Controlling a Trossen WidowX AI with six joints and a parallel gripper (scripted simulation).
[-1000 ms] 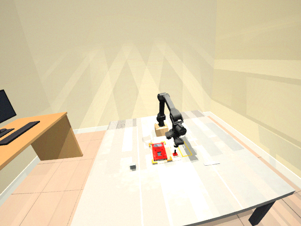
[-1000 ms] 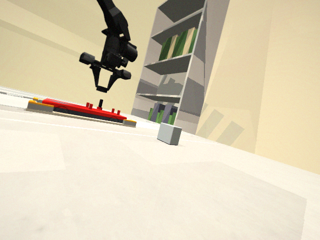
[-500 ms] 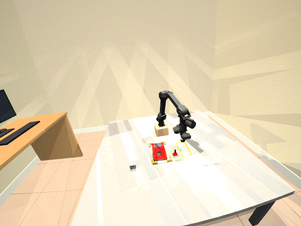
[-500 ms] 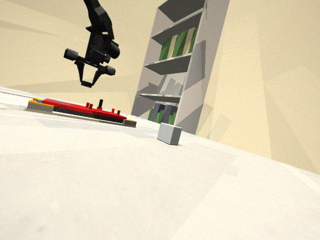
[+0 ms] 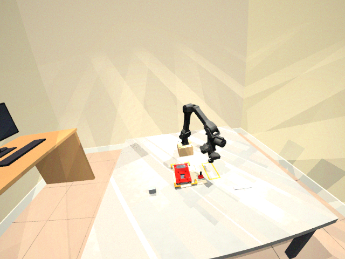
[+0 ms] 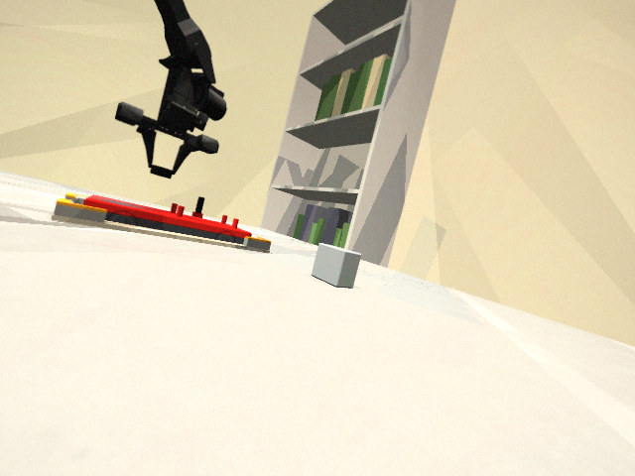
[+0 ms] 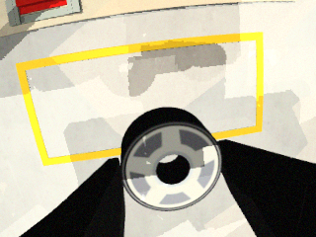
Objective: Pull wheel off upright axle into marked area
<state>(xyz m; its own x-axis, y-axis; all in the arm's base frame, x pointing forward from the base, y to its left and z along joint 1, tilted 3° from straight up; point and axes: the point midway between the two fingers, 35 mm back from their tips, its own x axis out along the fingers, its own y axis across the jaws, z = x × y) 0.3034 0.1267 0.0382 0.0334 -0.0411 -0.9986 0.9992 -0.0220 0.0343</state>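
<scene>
Now: gripper tip 6 cm short of the thin dark axle, 9 cm to the left of it and 6 cm above it. Round my gripper tip: wheel right at my gripper tip.
</scene>
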